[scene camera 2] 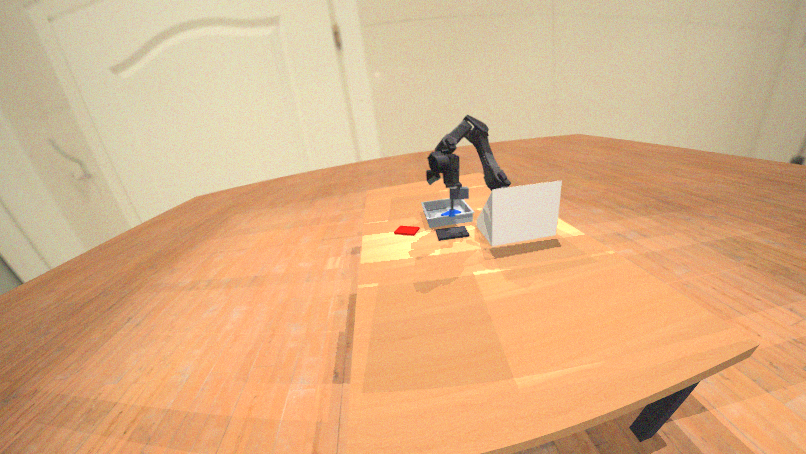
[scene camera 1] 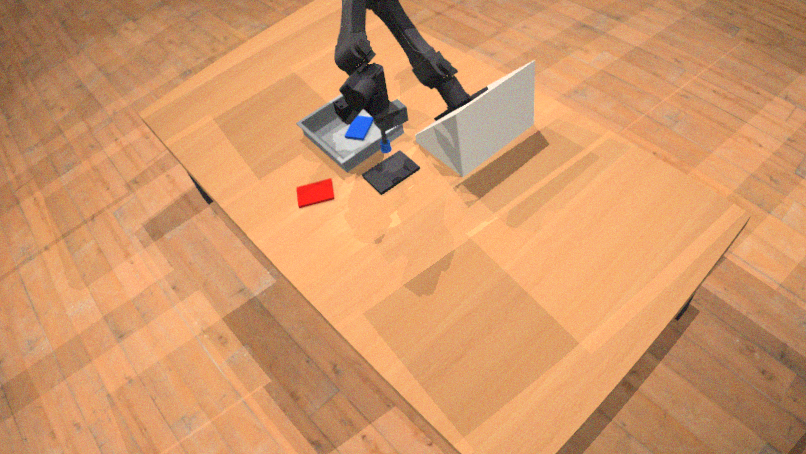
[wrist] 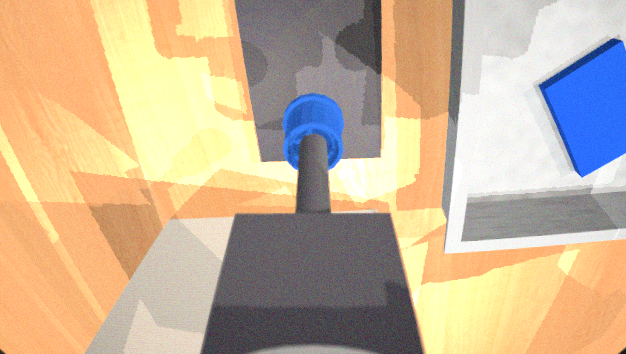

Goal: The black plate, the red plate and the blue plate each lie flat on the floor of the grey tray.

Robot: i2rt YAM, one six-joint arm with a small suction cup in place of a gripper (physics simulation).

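Seen in the pictures: hand, tool point: (scene camera 2: 452,215) (scene camera 1: 386,149) (wrist: 313,121); arm's base, link origin: (scene camera 2: 507,205) (scene camera 1: 461,105).
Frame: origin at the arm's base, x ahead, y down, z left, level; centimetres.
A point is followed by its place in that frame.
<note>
The black plate (scene camera 1: 390,172) @[x 23.1, y 10.6, z -6.4 cm] (scene camera 2: 452,232) @[x 22.6, y 10.6, z -6.3 cm] (wrist: 310,60) @[x 23.4, y 10.6, z -7.0 cm] lies flat on the table beside the grey tray. The red plate (scene camera 1: 315,193) @[x 41.0, y 10.7, z -17.8 cm] (scene camera 2: 406,230) @[x 41.1, y 10.7, z -17.4 cm] lies flat on the table, apart from the tray; it does not show in the wrist view. The blue plate (scene camera 1: 359,128) @[x 16.5, y 10.4, z -26.3 cm] (wrist: 592,107) @[x 16.8, y 10.4, z -26.2 cm] lies flat on the floor of the grey tray (scene camera 1: 347,165) @[x 29.2, y 9.3, z -17.1 cm] (scene camera 2: 450,221) @[x 20.1, y 9.9, z -16.1 cm] (wrist: 452,246) @[x 9.2, y 6.7, z -14.7 cm]. My suction cup (scene camera 1: 385,147) (scene camera 2: 451,213) (wrist: 313,131) is open and holds nothing. It hangs a little above the table by the black plate, over that plate's near end in the wrist view.
A white wedge-shaped panel (scene camera 1: 496,124) @[x -1.0, y 1.3, z 11.2 cm] (scene camera 2: 525,214) @[x -1.3, y 0.2, z 11.3 cm] (wrist: 155,280) @[x 11.7, y 3.9, z 7.5 cm] stands upright to the right of the black plate in the scene views, close to the arm's base. The arm reaches over the tray and covers part of its far side in the first scene view.
</note>
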